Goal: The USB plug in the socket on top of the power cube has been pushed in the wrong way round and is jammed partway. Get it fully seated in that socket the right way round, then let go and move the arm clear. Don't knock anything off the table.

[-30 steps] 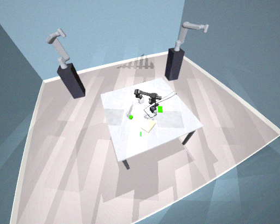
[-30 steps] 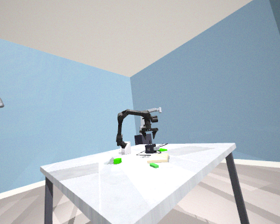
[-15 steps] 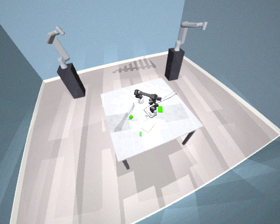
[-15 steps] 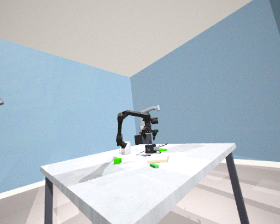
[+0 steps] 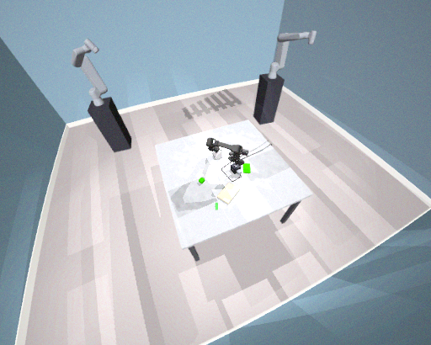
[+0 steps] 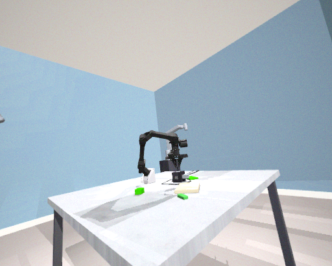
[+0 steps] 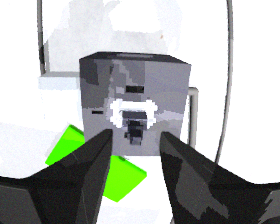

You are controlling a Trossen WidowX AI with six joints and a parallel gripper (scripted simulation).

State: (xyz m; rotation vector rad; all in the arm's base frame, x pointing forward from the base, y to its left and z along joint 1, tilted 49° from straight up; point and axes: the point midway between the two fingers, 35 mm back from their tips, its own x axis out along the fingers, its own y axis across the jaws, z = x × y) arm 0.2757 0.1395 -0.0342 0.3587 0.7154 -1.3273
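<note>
Right now the white USB socket is 40 mm below my gripper tip. The rest, counted from my gripper tip: flat green block: 10 mm ahead, 120 mm to the left, 100 mm below; tan board: 250 mm ahead, 160 mm to the right, 100 mm below; dark USB plug: 20 mm below.
</note>
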